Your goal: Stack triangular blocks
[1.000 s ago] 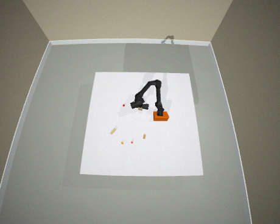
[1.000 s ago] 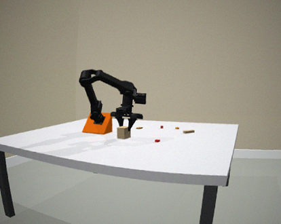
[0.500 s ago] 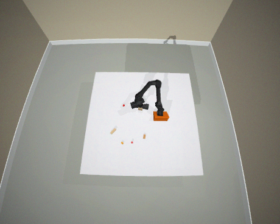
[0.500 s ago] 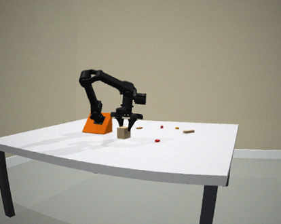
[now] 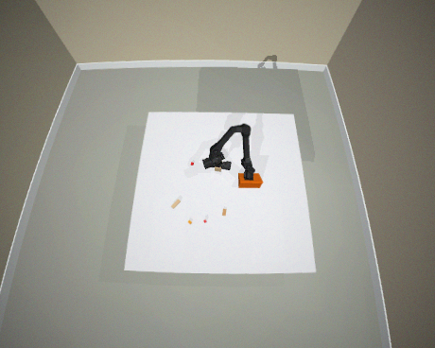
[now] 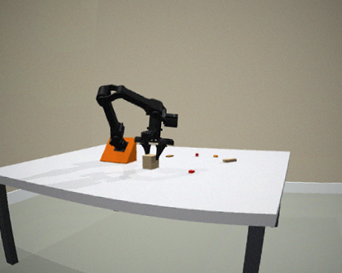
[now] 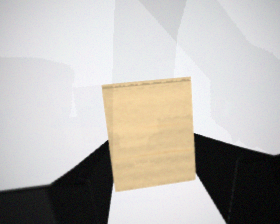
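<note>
My gripper tip is now 10 mm to the right of the block and 10 mm below it. Round my gripper tip: orange bit: 180 mm ahead, 430 mm to the left, 30 mm below; then tan bar: 290 mm ahead, 300 mm to the left, 30 mm below.
</note>
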